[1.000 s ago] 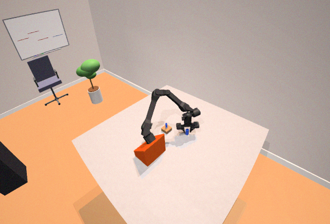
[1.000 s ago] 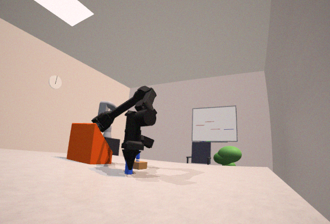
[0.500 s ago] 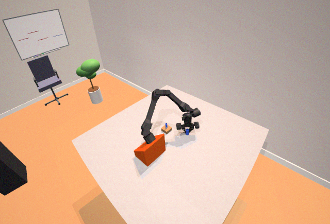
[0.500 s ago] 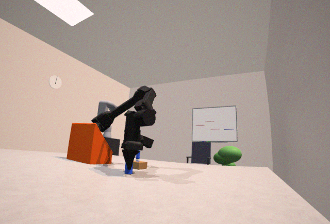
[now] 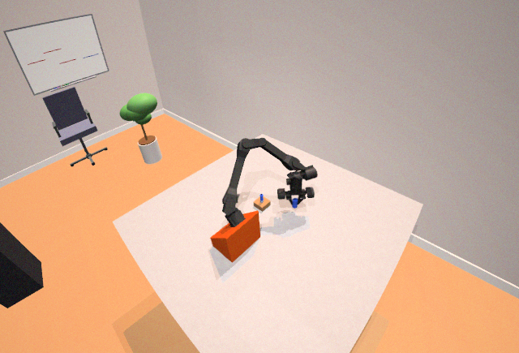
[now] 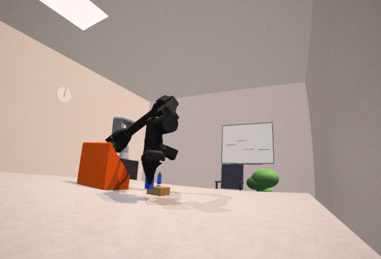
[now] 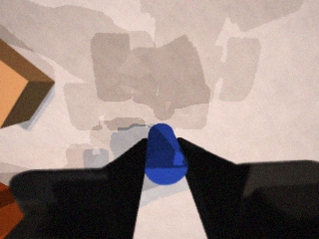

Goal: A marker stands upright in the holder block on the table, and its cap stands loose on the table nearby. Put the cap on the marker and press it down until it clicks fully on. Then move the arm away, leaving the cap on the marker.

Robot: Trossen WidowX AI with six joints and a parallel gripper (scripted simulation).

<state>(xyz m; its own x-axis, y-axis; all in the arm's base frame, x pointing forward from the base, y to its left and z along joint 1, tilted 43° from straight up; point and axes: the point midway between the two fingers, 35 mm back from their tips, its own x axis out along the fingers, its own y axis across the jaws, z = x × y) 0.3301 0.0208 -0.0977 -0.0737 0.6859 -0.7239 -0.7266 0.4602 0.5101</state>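
Now: gripper tip 16 cm to the right of the holder block, 9 cm past it and 4 cm above it. The rest, counted from my gripper tip: blue cap 1 cm above.
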